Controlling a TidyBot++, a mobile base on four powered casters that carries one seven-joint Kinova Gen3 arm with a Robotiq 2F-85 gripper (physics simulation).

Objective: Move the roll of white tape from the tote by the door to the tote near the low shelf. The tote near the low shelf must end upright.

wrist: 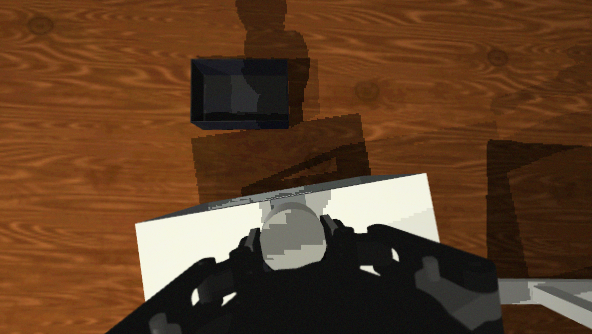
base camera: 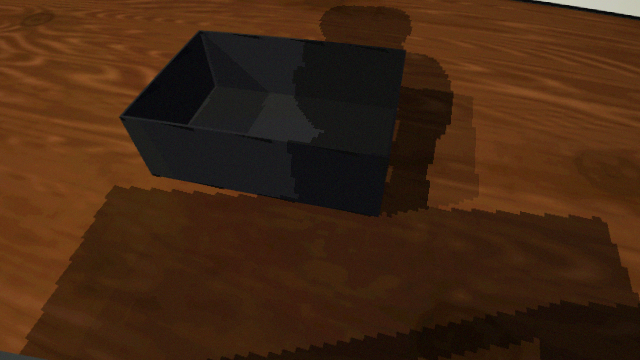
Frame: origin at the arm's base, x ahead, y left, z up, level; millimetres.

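Seen in the pictures: gripper, between the fingertips: (wrist: 291, 233).
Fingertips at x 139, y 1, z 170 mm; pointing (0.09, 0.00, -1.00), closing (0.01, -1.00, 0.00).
A point is followed by its place in that frame.
A dark, open-topped tote (base camera: 260, 165) {x 377, y 91, z -340 mm} (wrist: 245, 125) {x 378, y 97, z -343 mm} stands upright on the wooden floor. No object shows inside it; its right part lies in shadow. Which of the two totes it is, I cannot tell. My gripper (wrist: 291, 233) {x 139, y 1, z 170 mm} is shut on the roll of white tape (wrist: 292, 245) {x 133, y 2, z 183 mm}, which shows as a pale grey-white disc between the fingers in the wrist view. The gripper and tape are high above the floor, over the robot's white base and below the tote in the wrist view. The gripper does not show in the base camera view.
The robot's white base top (wrist: 185, 255) lies beneath the gripper. A pale grey frame-like structure (wrist: 515, 291) stands at the lower right of the wrist view. A white surface (base camera: 610, 6) {x 935, y -559, z -375 mm} edges the floor at the base view's top right. Shadows cross the wooden floor (base camera: 540, 125) {x 539, y -285, z -397 mm} (wrist: 100, 165) {x 332, y 609, z -397 mm}.
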